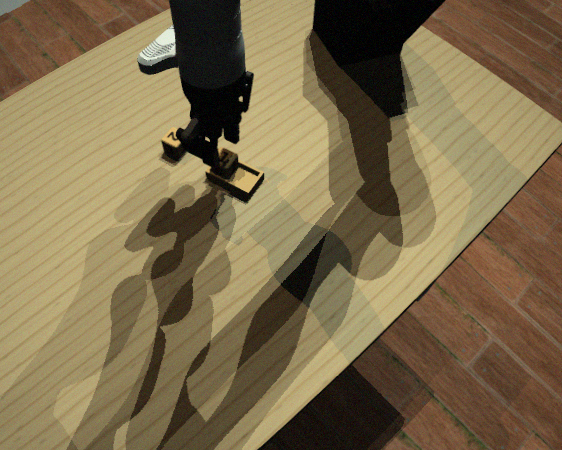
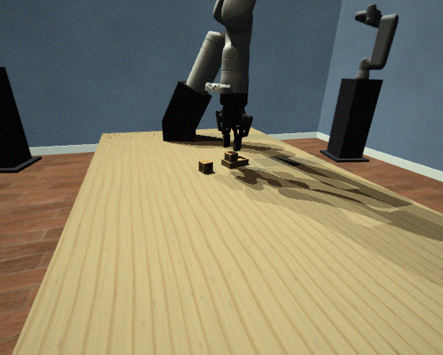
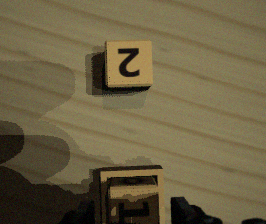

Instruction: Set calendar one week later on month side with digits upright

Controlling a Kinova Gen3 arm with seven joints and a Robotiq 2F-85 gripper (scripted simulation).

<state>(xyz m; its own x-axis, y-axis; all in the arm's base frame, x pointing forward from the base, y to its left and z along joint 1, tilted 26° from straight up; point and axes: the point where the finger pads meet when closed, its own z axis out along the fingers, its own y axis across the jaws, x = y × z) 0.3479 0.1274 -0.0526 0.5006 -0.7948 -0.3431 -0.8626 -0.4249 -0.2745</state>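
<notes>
My hand is 10 mm past the wooden tray, 10 mm to the right of it and 60 mm above it. Round my hand: cube 40 mm ahead, 80 mm to the right, 50 mm below.
</notes>
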